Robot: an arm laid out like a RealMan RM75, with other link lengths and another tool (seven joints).
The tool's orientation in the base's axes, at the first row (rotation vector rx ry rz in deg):
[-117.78 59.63 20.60]
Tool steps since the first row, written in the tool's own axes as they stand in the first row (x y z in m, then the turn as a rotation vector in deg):
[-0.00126 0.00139 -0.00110 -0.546 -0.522 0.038]
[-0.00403 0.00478 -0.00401 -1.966 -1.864 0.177]
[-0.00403 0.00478 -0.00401 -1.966 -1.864 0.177]
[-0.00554 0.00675 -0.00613 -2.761 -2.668 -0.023]
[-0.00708 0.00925 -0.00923 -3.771 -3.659 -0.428]
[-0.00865 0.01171 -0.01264 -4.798 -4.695 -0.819]
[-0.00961 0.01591 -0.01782 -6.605 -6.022 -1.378]
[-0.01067 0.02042 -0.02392 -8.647 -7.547 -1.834]
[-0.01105 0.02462 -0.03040 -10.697 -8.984 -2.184]
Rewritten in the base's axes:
[-0.00197 -0.00062 0.00069 0.069 0.515 0.550]
[-0.00660 -0.00248 0.00234 0.238 1.879 1.945]
[-0.00660 -0.00248 0.00234 0.238 1.879 1.945]
[-0.00927 -0.00394 0.00352 0.348 2.452 2.934]
[-0.01246 -0.00632 0.00508 0.450 3.055 4.272]
[-0.01566 -0.00889 0.00688 0.578 3.694 5.635]
[-0.02001 -0.01375 0.00858 0.430 4.741 7.690]
[-0.02474 -0.01936 0.01078 0.299 6.065 9.911]
[-0.02884 -0.02552 0.01301 0.104 7.442 12.021]

